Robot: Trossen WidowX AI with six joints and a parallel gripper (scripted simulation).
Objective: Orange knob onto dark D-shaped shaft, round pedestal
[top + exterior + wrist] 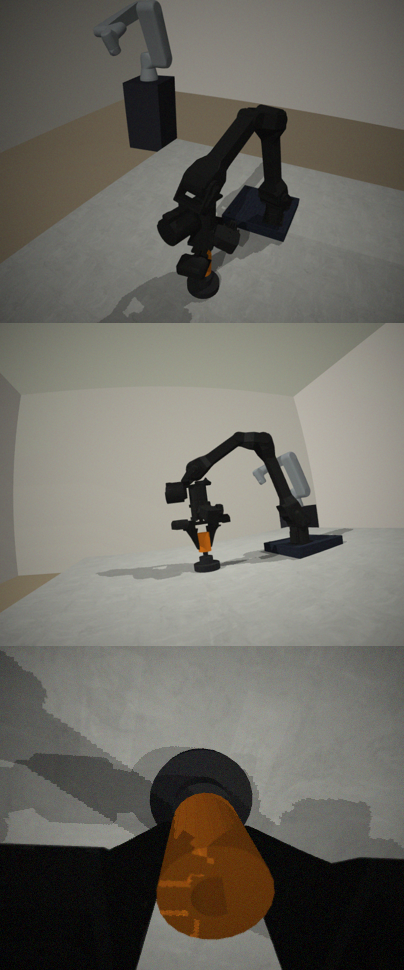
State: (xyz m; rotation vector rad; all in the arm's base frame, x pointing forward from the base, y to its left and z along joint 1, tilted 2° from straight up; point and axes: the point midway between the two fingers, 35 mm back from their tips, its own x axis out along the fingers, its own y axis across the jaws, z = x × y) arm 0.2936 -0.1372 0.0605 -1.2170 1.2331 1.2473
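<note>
Now: the orange knob 20 mm above my gripper tip. From my gripper tip the other things lie so: dark round pedestal: 40 mm below.
</note>
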